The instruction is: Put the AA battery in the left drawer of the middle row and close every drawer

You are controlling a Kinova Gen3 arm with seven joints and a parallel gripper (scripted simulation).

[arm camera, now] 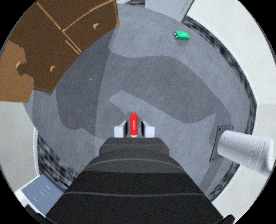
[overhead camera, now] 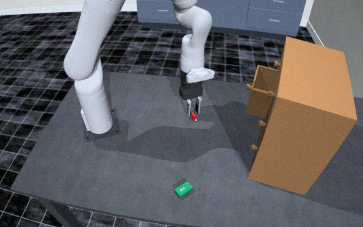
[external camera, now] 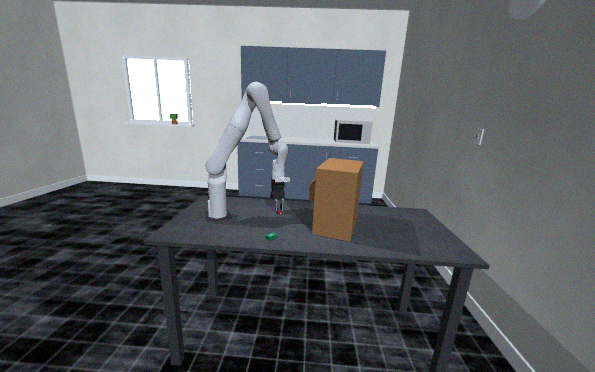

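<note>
My gripper is now 30 mm above the AA battery. From my hand the other things lie so: small green block: 40 mm behind, 300 mm to the right, 30 mm below.
</note>
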